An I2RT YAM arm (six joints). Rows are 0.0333 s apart.
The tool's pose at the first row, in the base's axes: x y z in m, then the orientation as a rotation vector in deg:
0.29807 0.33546 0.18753 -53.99 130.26 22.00
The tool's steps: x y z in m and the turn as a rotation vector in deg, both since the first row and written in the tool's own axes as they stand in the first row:
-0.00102 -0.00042 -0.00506 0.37 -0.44 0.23
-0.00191 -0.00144 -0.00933 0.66 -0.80 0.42
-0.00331 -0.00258 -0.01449 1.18 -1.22 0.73
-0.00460 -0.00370 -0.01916 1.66 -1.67 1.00
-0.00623 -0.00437 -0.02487 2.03 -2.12 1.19
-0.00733 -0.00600 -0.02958 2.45 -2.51 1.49
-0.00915 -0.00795 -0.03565 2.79 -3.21 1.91
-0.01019 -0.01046 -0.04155 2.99 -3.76 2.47
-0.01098 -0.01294 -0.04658 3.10 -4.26 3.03
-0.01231 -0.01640 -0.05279 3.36 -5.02 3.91
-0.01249 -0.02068 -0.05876 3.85 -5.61 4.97
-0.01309 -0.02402 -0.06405 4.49 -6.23 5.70
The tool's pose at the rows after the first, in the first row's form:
0.29665 0.33326 0.19200 -53.38 129.99 21.84
0.29594 0.33096 0.19578 -52.88 129.76 21.72
0.29520 0.32841 0.20056 -52.12 129.54 21.41
0.29460 0.32606 0.20489 -51.41 129.27 21.14
0.29340 0.32370 0.21025 -50.84 128.96 20.97
0.29304 0.32087 0.21448 -50.15 128.76 20.76
0.29269 0.31753 0.22020 -49.26 128.34 20.82
0.29240 0.31348 0.22527 -48.34 128.13 21.03
0.29234 0.30974 0.22952 -47.48 127.96 21.33
0.29274 0.30502 0.23499 -46.10 127.71 21.69
0.29321 0.29924 0.23950 -44.48 127.69 21.79
0.29355 0.29467 0.24380 -43.14 127.46 21.59

